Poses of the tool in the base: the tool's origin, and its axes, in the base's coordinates. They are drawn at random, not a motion.
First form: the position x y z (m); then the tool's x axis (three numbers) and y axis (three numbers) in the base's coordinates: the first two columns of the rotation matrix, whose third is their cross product.
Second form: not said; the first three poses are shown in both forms.
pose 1, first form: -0.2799, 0.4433, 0.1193, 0.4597, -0.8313, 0.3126, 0.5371, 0.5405, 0.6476
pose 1, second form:
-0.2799, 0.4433, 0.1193
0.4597, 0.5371, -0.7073
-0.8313, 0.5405, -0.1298
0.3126, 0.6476, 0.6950

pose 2, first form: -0.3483, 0.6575, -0.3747, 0.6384, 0.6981, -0.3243, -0.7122, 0.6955, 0.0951
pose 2, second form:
-0.3483, 0.6575, -0.3747
0.6384, -0.7122, 0.2919
0.6981, 0.6955, 0.1703
-0.3243, 0.0951, 0.9412

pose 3, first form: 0.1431, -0.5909, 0.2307, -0.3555, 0.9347, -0.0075, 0.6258, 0.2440, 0.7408
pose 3, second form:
0.1431, -0.5909, 0.2307
-0.3555, 0.6258, 0.6943
0.9347, 0.2440, 0.2587
-0.0075, 0.7408, -0.6717

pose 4, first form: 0.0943, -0.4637, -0.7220, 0.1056, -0.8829, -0.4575, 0.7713, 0.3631, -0.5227
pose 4, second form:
0.0943, -0.4637, -0.7220
0.1056, 0.7713, 0.6276
-0.8829, 0.3631, -0.2977
-0.4575, -0.5227, 0.7193

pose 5, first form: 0.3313, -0.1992, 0.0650, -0.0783, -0.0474, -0.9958, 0.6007, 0.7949, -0.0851
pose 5, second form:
0.3313, -0.1992, 0.0650
-0.0783, 0.6007, 0.7956
-0.0474, 0.7949, -0.6048
-0.9958, -0.0851, -0.0338

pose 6, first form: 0.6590, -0.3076, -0.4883, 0.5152, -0.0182, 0.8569, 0.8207, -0.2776, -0.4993
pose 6, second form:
0.6590, -0.3076, -0.4883
0.5152, 0.8207, 0.2470
-0.0182, -0.2776, 0.9605
0.8569, -0.4993, -0.1281

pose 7, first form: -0.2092, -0.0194, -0.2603, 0.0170, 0.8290, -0.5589, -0.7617, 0.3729, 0.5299
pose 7, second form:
-0.2092, -0.0194, -0.2603
0.0170, -0.7617, 0.6477
0.8290, 0.3729, 0.4167
-0.5589, 0.5299, 0.6378

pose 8, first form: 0.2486, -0.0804, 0.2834, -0.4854, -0.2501, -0.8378, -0.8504, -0.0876, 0.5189
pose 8, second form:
0.2486, -0.0804, 0.2834
-0.4854, -0.8504, -0.2032
-0.2501, -0.0876, 0.9643
-0.8378, 0.5189, -0.1702

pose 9, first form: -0.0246, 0.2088, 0.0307, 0.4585, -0.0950, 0.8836, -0.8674, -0.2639, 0.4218
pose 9, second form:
-0.0246, 0.2088, 0.0307
0.4585, -0.8674, 0.1931
-0.0950, -0.2639, -0.9598
0.8836, 0.4218, -0.2034

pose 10, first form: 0.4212, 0.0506, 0.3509, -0.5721, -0.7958, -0.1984, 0.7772, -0.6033, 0.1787
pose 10, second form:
0.4212, 0.0506, 0.3509
-0.5721, 0.7772, -0.2619
-0.7958, -0.6033, -0.0520
-0.1984, 0.1787, 0.9636

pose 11, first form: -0.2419, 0.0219, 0.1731, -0.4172, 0.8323, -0.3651, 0.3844, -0.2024, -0.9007
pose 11, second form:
-0.2419, 0.0219, 0.1731
-0.4172, 0.3844, -0.8235
0.8323, -0.2024, -0.5161
-0.3651, -0.9007, -0.2355

